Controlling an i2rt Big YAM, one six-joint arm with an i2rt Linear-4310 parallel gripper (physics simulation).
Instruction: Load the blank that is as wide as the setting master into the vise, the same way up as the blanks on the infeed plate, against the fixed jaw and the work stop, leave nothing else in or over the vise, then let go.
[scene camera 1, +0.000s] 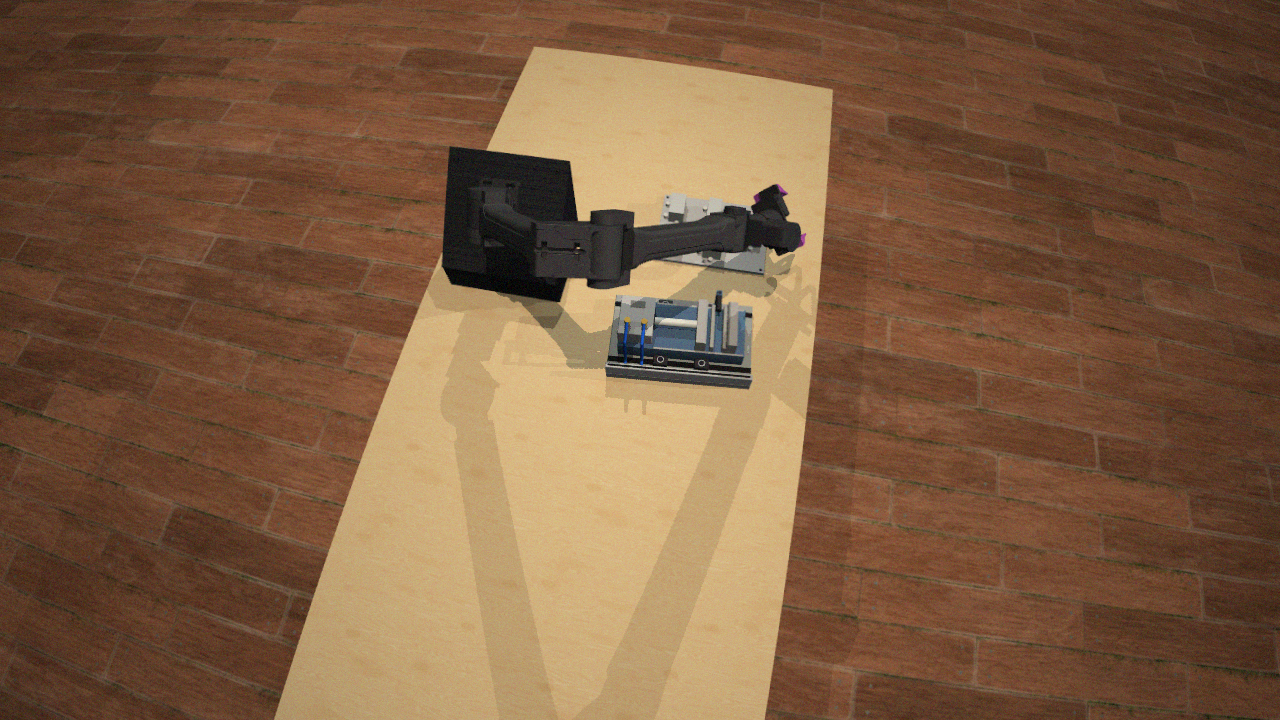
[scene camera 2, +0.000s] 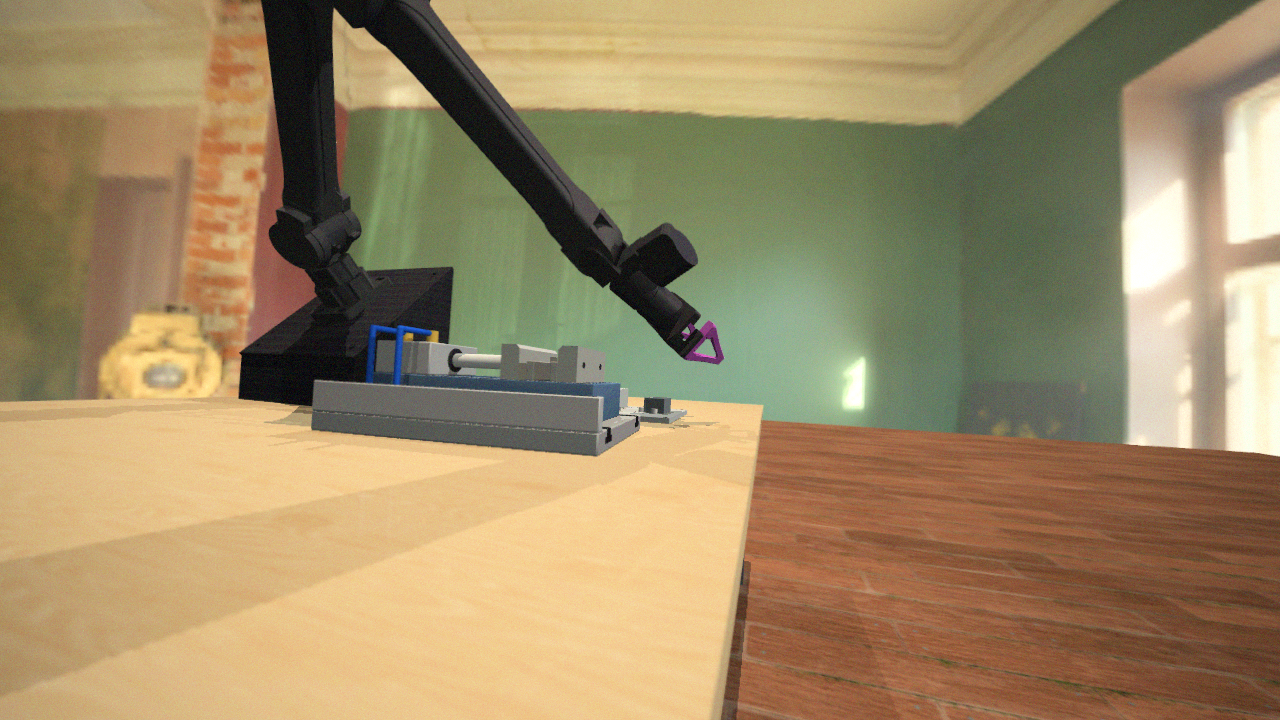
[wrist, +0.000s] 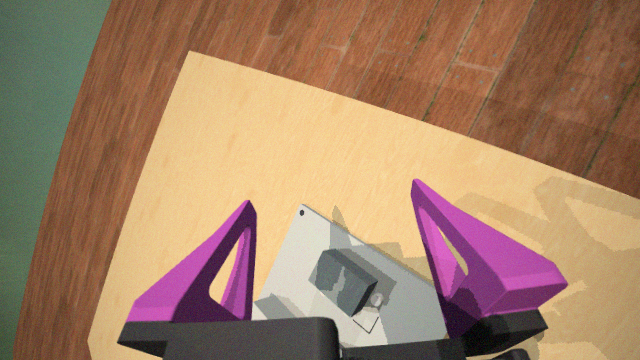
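Pixels of known places: gripper, fingertip midpoint: (scene camera 1: 794, 214) (scene camera 2: 707, 349) (wrist: 330, 196); arm's base, link origin: (scene camera 2: 355, 301).
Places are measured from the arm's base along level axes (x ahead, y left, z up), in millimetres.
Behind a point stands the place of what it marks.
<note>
The light grey infeed plate (scene camera 1: 744, 264) {x 529, y 69, z -172 mm} (scene camera 2: 660, 418) {x 562, y 53, z -173 mm} (wrist: 306, 235) {x 544, y 216, z -172 mm} lies behind the vise, partly hidden by the arm. A dark grey block (scene camera 2: 657, 405) {x 540, y 122, z -159 mm} (wrist: 345, 280) {x 542, y 142, z -147 mm} sits on it beside a small round pin. Part of a lighter block (wrist: 280, 306) {x 457, y 202, z -165 mm} shows at the wrist view's lower edge. Which block is the setting master, I cannot tell. My gripper (scene camera 1: 794, 214) {x 618, y 145, z -59 mm} (scene camera 2: 704, 343) {x 618, y 145, z -59 mm} (wrist: 330, 196) {x 618, y 145, z -59 mm} is open and empty, tilted, high above the plate's outer end. The vise (scene camera 1: 684, 365) {x 433, y -214, z -160 mm} (scene camera 2: 456, 413) {x 440, y -246, z -152 mm} has two light grey jaws with a narrow gap; what lies in the gap is unclear.
The vise stands on a raised base, with two blue upright loops (scene camera 2: 384, 353) at its left end and a dark upright part (scene camera 1: 718, 300) {x 480, y -91, z -84 mm} near the jaws. The black arm base (scene camera 1: 510, 259) {x 33, y -76, z -74 mm} (scene camera 2: 358, 358) {x 137, y -98, z -104 mm} stands at the left. The table's right edge is close to the gripper.
</note>
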